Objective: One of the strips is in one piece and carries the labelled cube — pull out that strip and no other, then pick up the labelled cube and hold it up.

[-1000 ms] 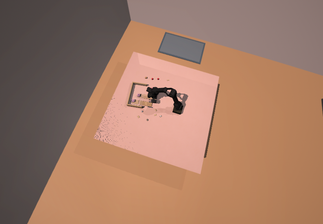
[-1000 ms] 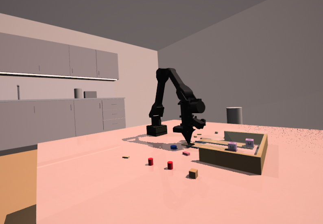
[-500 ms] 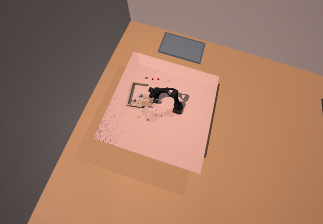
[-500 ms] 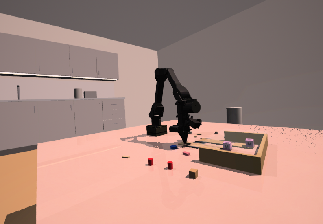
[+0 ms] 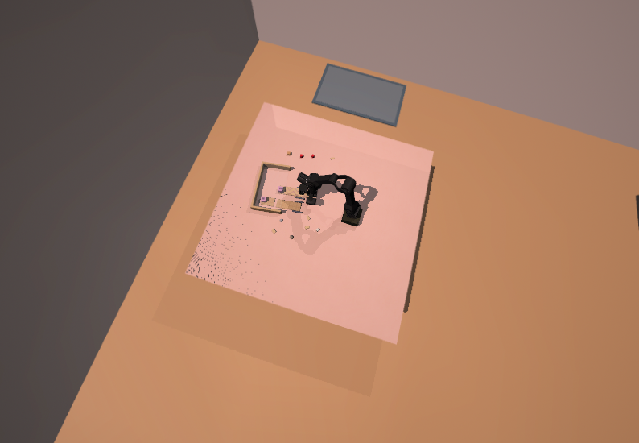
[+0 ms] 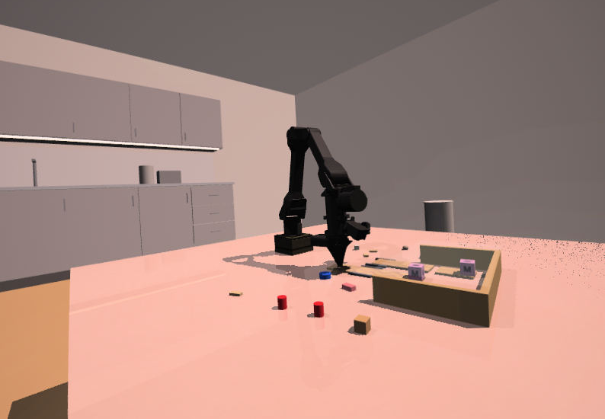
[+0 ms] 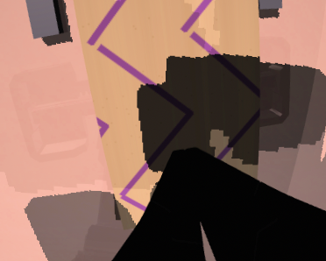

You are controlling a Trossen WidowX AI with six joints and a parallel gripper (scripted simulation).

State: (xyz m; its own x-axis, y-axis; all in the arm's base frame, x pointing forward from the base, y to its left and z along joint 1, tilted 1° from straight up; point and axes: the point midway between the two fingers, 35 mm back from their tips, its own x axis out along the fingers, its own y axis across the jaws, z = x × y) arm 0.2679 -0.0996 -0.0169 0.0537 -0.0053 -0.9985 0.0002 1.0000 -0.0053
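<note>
Now: the blue disc 90 mm to the right of my gripper tip and 10 mm ahead of it. The rest, counted from my gripper tip: tan cube (270 mm to the right, 210 mm ahead); then pink block (130 mm to the right, 100 mm ahead).
</note>
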